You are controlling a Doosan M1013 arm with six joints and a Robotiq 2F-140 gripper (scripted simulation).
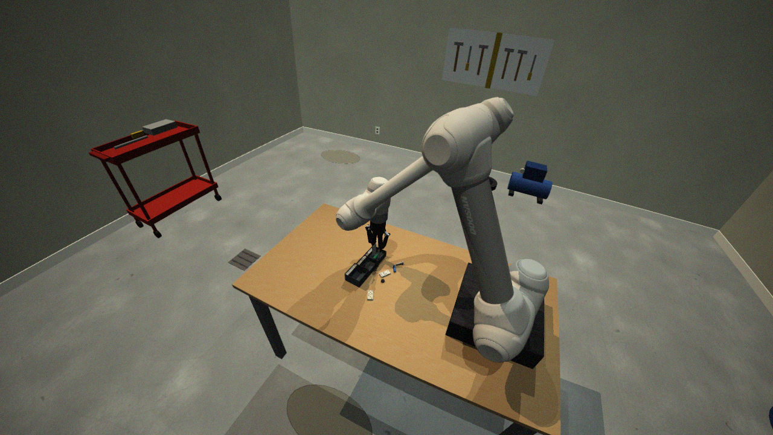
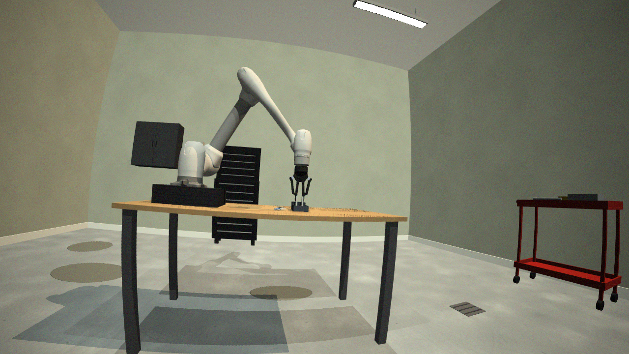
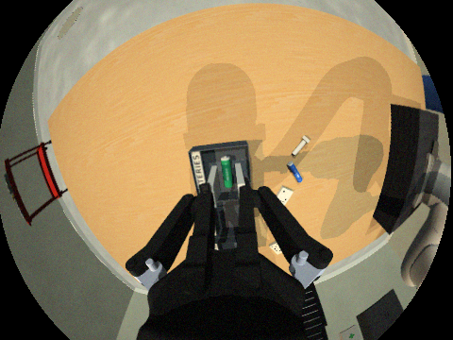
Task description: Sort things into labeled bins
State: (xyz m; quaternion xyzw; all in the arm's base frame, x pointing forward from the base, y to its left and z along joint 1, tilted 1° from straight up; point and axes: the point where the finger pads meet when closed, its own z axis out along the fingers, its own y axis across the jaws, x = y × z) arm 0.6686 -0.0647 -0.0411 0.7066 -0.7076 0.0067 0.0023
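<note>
Right now the green battery is 4 cm below my hand. The rest, counted from my hand: domino (9 cm behind, 7 cm to the left, 5 cm below); then blue battery (12 cm behind, 2 cm to the left, 5 cm below); then black bin row (1 cm ahead, 8 cm to the left, 3 cm below).
</note>
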